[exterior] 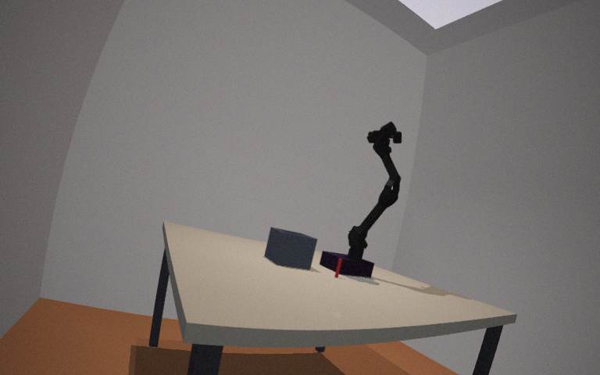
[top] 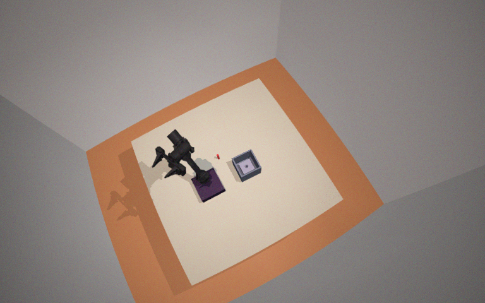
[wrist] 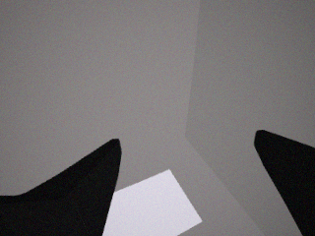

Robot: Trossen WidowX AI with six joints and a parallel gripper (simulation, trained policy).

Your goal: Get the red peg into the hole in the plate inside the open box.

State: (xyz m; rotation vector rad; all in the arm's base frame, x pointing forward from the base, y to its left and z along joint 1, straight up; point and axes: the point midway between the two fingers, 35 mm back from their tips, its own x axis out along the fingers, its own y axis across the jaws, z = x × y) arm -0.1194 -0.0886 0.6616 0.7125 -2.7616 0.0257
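Now: the red peg 70 cm below my gripper tip, 31 cm ahead of it and 23 cm to the left of it. From my gripper tip the other things lie so: pale plate 70 cm below, 47 cm ahead, 6 cm to the left.
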